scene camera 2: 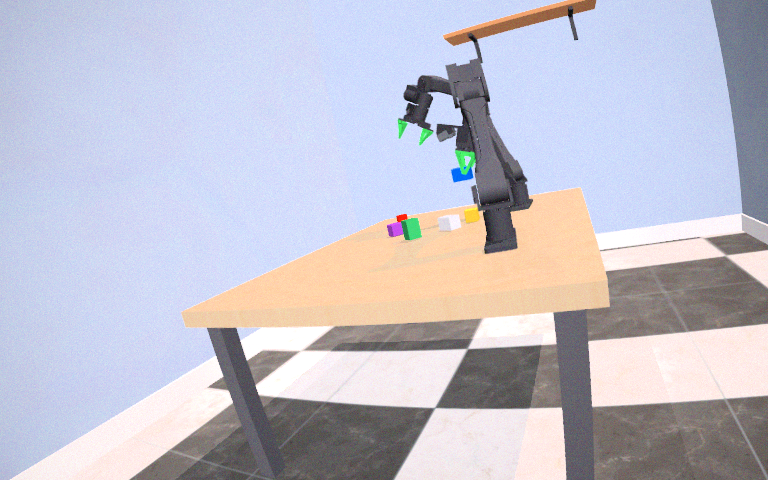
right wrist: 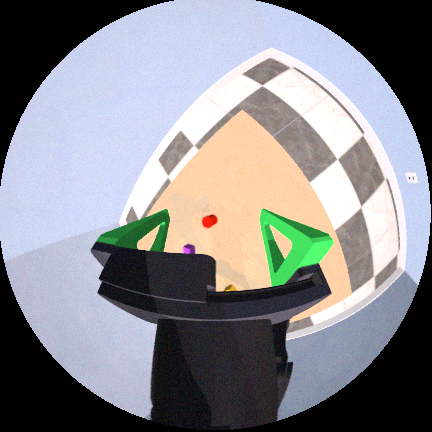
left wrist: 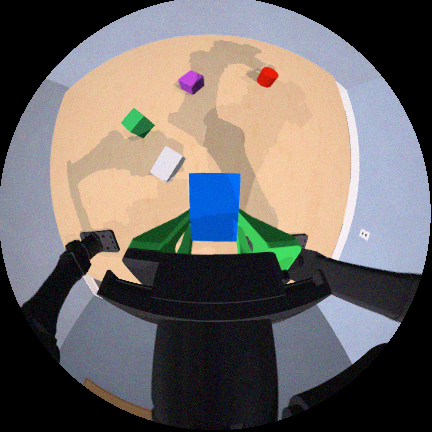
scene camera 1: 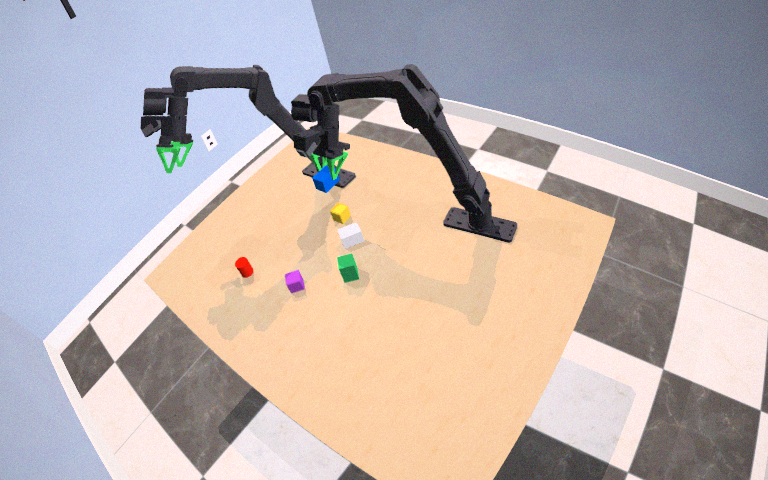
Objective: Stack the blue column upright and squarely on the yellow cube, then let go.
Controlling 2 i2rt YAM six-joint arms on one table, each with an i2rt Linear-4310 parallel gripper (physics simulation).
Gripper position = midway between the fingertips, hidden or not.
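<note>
In scene camera 1 you'd see my left gripper (scene camera 1: 328,177) and my right gripper (scene camera 1: 174,170). The left gripper is carrying a blue column (left wrist: 213,196), clear of everything else, while the right gripper is open and holds nothing. The left wrist view shows my left gripper (left wrist: 213,212) too, and there's a white block (left wrist: 168,162) resting on the table. The right wrist view shows my right gripper (right wrist: 214,213) as well. The right wrist view does not show the blue column, hidden by my right gripper, and the right wrist view misses the white block, hidden by my right gripper too.
</note>
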